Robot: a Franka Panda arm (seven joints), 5 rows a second.
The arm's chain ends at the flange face. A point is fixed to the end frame.
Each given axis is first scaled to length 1.
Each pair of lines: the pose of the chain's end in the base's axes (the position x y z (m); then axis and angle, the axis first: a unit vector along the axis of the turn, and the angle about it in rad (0 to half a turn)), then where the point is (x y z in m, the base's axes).
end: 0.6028 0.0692 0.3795 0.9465 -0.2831 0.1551 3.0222
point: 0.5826 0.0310 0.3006
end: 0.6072 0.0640 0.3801 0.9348 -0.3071 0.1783 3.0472
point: 0.5899 0.0279 0.2995
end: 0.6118 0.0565 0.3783 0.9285 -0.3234 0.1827 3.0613
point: 0.5948 0.0222 0.2969
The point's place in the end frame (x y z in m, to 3 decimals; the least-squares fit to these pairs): -0.022 0.041 0.077
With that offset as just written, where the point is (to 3 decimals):
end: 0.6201 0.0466 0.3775 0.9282 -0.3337 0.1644 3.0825
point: 0.600 0.016 0.295
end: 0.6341 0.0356 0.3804 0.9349 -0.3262 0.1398 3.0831
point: 0.611 0.005 0.299
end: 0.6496 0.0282 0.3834 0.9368 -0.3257 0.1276 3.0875
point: 0.625 -0.001 0.302
